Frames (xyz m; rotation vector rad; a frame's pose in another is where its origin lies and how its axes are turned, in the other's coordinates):
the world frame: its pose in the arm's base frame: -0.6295 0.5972 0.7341 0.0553 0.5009 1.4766
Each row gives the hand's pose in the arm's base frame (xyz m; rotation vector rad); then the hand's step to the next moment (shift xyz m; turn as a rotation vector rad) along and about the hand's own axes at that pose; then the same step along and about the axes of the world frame.
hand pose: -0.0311 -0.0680 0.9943 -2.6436 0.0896 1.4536
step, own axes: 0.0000 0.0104 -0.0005 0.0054 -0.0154 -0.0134
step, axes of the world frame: -0.0098 -0.0007 -0.0035 0.0120 -0.0120 0.0126
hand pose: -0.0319 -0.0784 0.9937 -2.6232 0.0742 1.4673
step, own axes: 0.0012 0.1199 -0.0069 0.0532 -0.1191 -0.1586
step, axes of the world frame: -0.1121 -0.0102 -0.0418 0.0809 -0.1365 0.1304
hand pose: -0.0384 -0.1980 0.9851 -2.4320 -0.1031 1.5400
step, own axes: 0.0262 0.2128 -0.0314 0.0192 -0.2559 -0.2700
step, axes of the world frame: -0.1779 -0.0662 -0.1045 0.1509 -0.1774 0.2907
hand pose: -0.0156 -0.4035 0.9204 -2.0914 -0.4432 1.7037
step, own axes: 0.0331 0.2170 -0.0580 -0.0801 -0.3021 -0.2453
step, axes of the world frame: -0.1340 -0.1200 -0.1386 0.1156 -0.1021 0.3661
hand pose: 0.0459 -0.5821 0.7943 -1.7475 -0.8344 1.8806
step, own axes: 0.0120 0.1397 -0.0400 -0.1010 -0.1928 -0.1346
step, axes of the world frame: -0.0527 -0.0920 -0.1001 0.0278 -0.0416 0.2510
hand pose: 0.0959 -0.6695 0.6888 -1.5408 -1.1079 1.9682
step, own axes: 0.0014 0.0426 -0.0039 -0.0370 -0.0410 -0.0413
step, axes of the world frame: -0.0123 -0.0233 -0.0337 -0.0030 -0.0223 0.0652
